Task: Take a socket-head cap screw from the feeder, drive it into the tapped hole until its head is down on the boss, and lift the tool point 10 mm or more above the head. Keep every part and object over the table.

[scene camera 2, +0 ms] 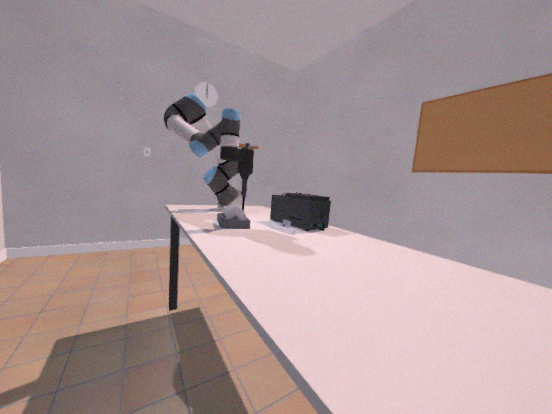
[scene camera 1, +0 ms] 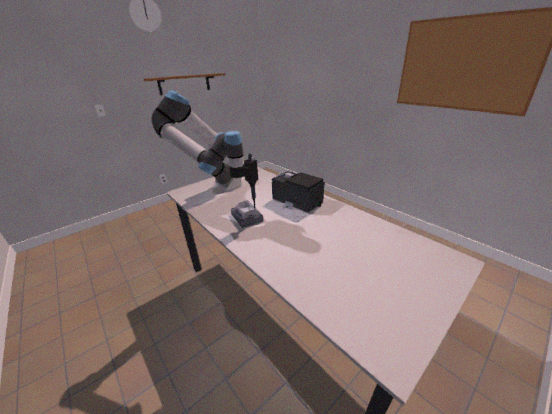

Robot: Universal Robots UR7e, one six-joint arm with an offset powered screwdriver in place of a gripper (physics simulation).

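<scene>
The powered screwdriver, my gripper [scene camera 1: 255,207] [scene camera 2: 243,208], points straight down with its long thin bit at the light grey part [scene camera 1: 245,208] [scene camera 2: 233,213], near that part's right side. The light part sits in a dark grey block [scene camera 1: 248,220] [scene camera 2: 234,224]. The tip is too small to tell whether it bears a screw or touches the part. The tapped hole and the boss cannot be made out. The black box-shaped feeder [scene camera 1: 306,191] [scene camera 2: 300,211] stands to the right of the screwdriver, with a small light piece [scene camera 1: 288,205] [scene camera 2: 286,223] at its front.
The arm [scene camera 1: 184,141] [scene camera 2: 181,128] reaches over the table [scene camera 1: 350,265] [scene camera 2: 350,300] from its far left end. The dark block stands near the table's left long edge. The feeder stands towards the other long edge, by the wall.
</scene>
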